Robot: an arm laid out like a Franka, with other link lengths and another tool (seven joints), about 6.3 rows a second.
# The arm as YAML. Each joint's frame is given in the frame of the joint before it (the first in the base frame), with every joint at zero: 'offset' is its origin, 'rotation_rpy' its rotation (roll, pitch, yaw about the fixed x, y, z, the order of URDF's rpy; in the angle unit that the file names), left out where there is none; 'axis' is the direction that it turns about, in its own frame. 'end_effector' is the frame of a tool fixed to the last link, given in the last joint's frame.
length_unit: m
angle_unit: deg
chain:
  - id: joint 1
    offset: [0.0, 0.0, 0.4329]
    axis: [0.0, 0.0, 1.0]
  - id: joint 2
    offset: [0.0, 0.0, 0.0]
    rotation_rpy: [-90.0, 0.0, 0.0]
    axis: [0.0, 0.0, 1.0]
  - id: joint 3
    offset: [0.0, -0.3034, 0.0]
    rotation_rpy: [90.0, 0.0, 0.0]
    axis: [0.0, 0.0, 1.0]
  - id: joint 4
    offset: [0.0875, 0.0, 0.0]
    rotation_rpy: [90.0, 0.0, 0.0]
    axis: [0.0, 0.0, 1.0]
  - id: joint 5
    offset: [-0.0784, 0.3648, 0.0]
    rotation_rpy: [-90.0, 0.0, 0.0]
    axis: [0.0, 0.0, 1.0]
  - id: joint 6
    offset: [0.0, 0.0, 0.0]
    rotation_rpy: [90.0, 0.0, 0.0]
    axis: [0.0, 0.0, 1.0]
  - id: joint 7
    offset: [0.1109, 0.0, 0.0]
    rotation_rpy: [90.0, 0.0, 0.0]
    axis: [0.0, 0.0, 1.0]
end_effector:
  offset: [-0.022, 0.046, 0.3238]
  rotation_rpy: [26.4, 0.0, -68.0]
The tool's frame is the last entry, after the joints.
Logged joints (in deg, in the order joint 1, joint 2, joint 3, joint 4, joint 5, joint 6, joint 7), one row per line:
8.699, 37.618, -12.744, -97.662, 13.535, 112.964, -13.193
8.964, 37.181, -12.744, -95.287, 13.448, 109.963, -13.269
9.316, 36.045, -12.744, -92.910, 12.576, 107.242, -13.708
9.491, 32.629, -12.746, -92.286, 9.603, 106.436, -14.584
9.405, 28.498, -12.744, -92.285, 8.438, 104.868, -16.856
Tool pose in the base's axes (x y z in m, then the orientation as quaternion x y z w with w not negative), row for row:
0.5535, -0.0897, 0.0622, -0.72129, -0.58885, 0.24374, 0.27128
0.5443, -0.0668, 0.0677, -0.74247, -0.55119, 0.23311, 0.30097
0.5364, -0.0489, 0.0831, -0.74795, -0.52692, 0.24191, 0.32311
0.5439, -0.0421, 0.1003, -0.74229, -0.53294, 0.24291, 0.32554
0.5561, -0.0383, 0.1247, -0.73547, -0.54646, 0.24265, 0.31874
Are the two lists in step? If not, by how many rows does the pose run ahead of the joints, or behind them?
The pose runs 2 rows behind the joints: the pose in row i belongs to the joints in row i - 2.
